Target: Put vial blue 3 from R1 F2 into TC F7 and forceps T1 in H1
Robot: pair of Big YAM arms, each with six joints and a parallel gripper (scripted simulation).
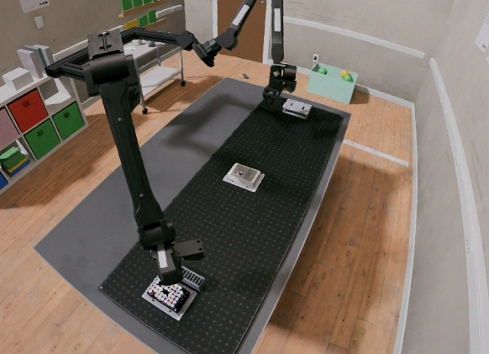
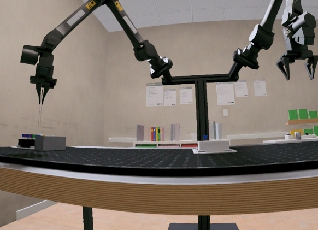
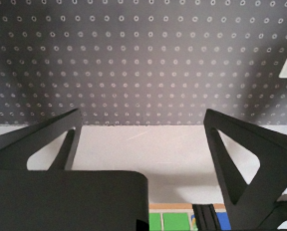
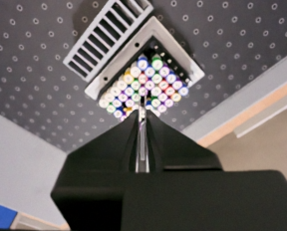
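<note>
My right gripper is now 20 mm past the grey holder H1, 50 mm to the right of it and 160 mm above it.
</note>
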